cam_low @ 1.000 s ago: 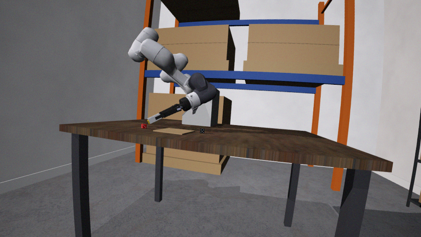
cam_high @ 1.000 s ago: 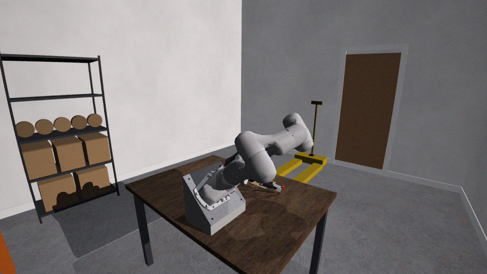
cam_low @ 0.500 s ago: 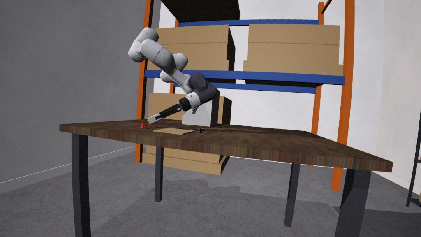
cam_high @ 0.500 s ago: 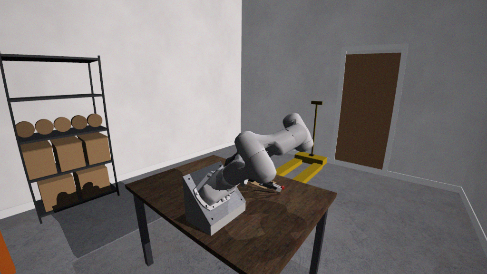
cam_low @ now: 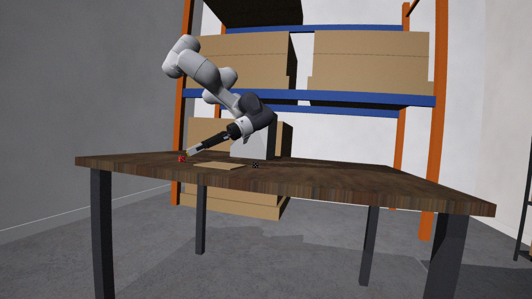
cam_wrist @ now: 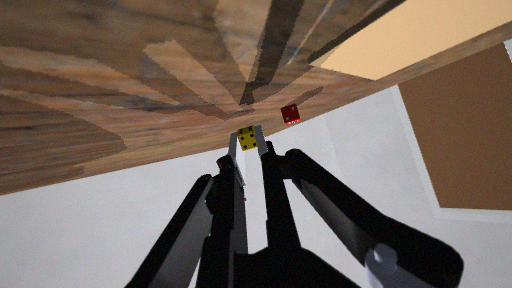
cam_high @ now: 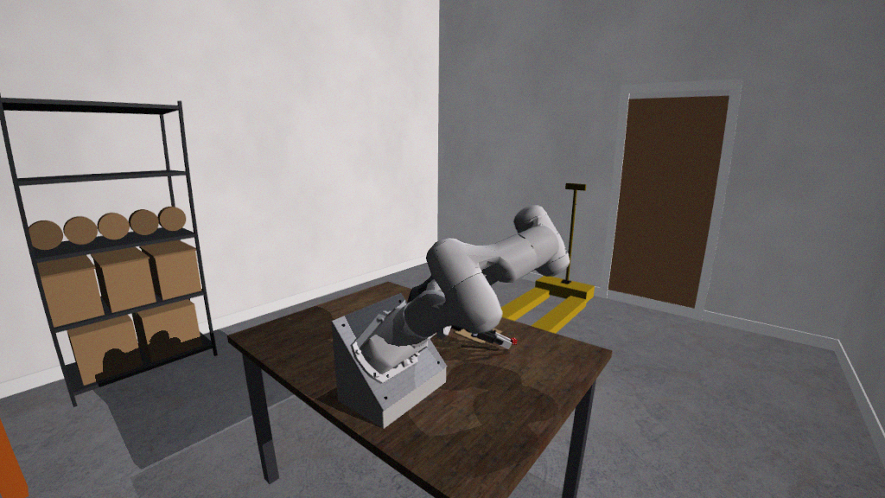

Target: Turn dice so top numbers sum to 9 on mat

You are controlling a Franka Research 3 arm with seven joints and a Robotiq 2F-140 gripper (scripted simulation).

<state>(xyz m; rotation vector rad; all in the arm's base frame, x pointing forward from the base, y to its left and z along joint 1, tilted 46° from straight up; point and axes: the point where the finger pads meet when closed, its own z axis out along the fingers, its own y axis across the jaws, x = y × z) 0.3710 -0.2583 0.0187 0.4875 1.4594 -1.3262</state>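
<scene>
Now: the red die 8 cm ahead of my hand, 2 cm to the right of it and 3 cm below it. From my hand the other things lie so: yellow die (1 cm ahead, 2 cm to the right, 2 cm below); then black die (7 cm ahead, 26 cm to the left, 3 cm below); then tan mat (9 cm ahead, 14 cm to the left, 4 cm below).
</scene>
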